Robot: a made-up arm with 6 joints.
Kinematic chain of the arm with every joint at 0, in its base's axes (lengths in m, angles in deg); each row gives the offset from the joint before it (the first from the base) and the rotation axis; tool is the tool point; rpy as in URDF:
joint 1: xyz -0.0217 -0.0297 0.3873 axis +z
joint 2: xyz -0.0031 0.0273 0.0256 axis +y
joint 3: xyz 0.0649 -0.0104 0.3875 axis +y
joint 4: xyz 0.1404 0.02 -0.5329 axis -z
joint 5: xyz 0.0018 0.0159 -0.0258 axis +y
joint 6: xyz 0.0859 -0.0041 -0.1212 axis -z
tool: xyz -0.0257 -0.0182 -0.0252 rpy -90 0 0
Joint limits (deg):
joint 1: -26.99..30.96
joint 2: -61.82..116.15
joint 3: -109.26..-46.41
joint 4: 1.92..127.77
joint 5: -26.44..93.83
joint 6: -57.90..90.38
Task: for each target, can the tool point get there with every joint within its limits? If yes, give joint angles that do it. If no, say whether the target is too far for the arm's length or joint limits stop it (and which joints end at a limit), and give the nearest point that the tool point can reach.
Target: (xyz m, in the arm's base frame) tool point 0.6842 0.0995 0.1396
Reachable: yes | joints 13.20 34.87 -64.82 102.27 -2.19 -24.35
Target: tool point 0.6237 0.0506 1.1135
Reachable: yes | joints 14.04 -4.88 -100.84 86.42 -16.72 -32.30
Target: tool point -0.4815 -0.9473 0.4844
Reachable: no: joint limits stop it (at a limit: joint 1, joint 2, joint 3, joint 4, joint 5, joint 6) | nearest point -0.2295 -0.2314 -0.0750 | short by 0.943 m
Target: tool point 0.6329 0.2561 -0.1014
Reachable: yes | joints 17.66 63.79 -84.49 12.71 42.12 61.54
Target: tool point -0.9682 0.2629 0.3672
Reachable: no: joint limits stop it (at a limit: joint 2, joint 3, joint 6) | nearest point -0.3171 0.0616 -0.0528 | short by 0.801 m
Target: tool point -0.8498 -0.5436 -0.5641
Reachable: no: too far | nearest point -0.2964 -0.1753 -0.2209 | short by 0.748 m
